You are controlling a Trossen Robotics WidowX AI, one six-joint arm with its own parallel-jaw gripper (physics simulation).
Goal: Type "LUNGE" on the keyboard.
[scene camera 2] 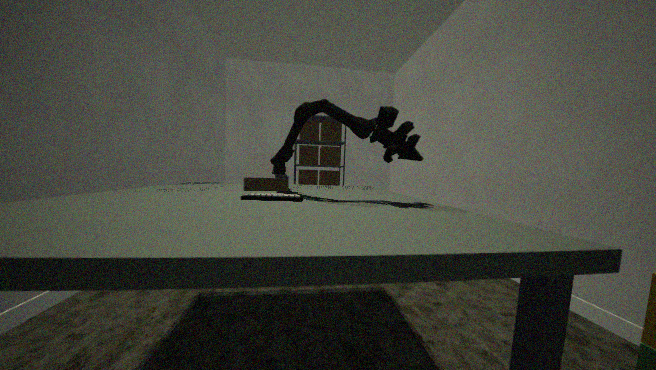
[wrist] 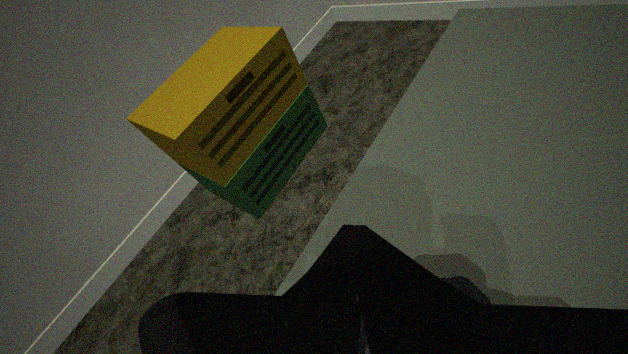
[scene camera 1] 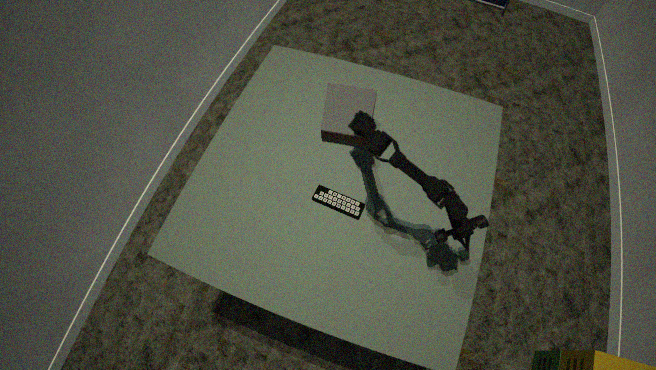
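Where they show: gripper, fingertip midpoint: (scene camera 2: 422,159) (wrist: 352,236) (scene camera 1: 467,250); arm's base, origin of the base link: (scene camera 2: 279,170) (scene camera 1: 360,122).
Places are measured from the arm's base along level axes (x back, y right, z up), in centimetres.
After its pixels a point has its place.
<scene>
A small black keyboard (scene camera 1: 338,202) @(x -35.0, y -4.8, z -8.9 cm) (scene camera 2: 271,198) @(x -37.8, y -4.5, z -9.7 cm) with several rows of pale keys lies flat on the pale table (scene camera 1: 240,175) @(x -40.0, y 39.9, z -10.4 cm) (scene camera 2: 300,230) @(x -72.5, y -17.4, z -10.4 cm) (wrist: 525,125) @(x -61.3, y -55.7, z -10.4 cm). Its key letters are too small to read. My gripper (scene camera 1: 468,248) @(x -39.4, y -56.5, z 5.5 cm) (scene camera 2: 421,158) @(x -39.4, y -56.5, z 5.5 cm) (wrist: 352,236) @(x -39.4, y -56.5, z 5.5 cm) is shut, with nothing between its fingers. In scene camera 1 it is to the right of and below the keyboard, near the table's right edge. In scene camera 2 it is well above the table top, tilted downward. The keyboard does not show in the wrist view.
A pinkish block (scene camera 1: 349,107) @(x 2.9, y 6.5, z 3.4 cm) (scene camera 2: 265,184) @(x -5.9, y 5.5, z -7.3 cm) stands on the table by the arm's base. Stacked yellow (scene camera 1: 627,361) (wrist: 215,75) and green crates (scene camera 1: 545,361) (wrist: 285,150) stand beyond the table. A shelf rack (scene camera 2: 320,142) with brown boxes stands behind the arm in scene camera 2.
</scene>
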